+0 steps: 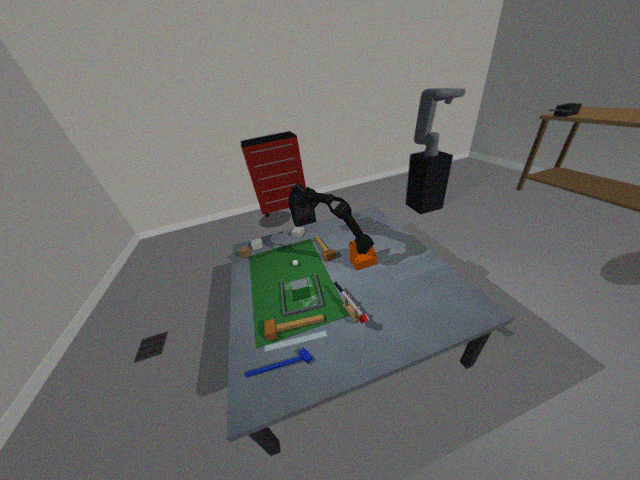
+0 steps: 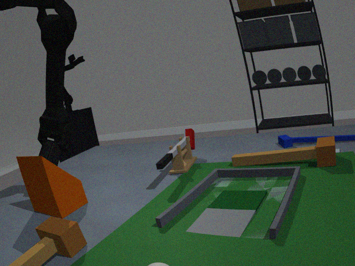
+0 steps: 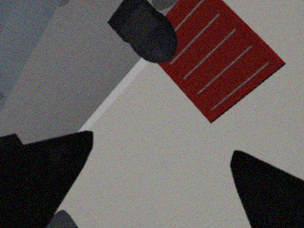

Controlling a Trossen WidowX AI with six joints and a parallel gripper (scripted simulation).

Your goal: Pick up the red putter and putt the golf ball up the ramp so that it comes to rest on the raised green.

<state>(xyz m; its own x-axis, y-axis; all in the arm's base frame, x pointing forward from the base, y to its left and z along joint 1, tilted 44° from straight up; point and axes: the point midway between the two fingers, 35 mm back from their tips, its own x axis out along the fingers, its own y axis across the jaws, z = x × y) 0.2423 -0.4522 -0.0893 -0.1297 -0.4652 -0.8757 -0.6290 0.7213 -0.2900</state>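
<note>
My gripper tip is now 30 mm past the red putter, 730 mm to the right of it and 300 mm above it. Round my gripper tip: white golf ball (190 mm ahead, 270 mm to the left, 340 mm below); blue mallet (370 mm ahead, 900 mm to the left, 350 mm below).
</note>
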